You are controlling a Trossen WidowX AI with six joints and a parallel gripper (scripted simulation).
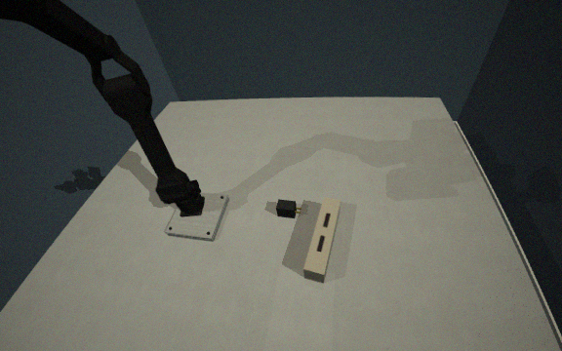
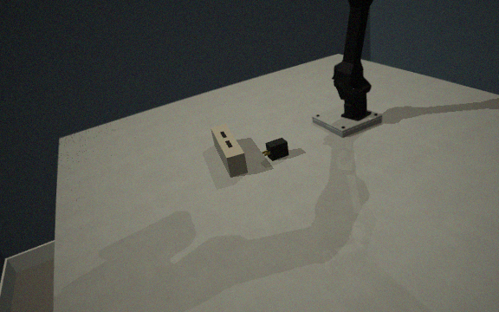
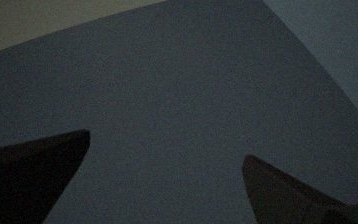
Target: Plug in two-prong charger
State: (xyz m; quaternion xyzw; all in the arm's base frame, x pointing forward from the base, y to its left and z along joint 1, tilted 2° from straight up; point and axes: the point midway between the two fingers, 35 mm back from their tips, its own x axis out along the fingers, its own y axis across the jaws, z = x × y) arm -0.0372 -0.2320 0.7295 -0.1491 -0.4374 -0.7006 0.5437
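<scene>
Right now my gripper tip is 750 mm above the dark two-prong charger, 340 mm short of it and 230 mm to the right of it.
</scene>
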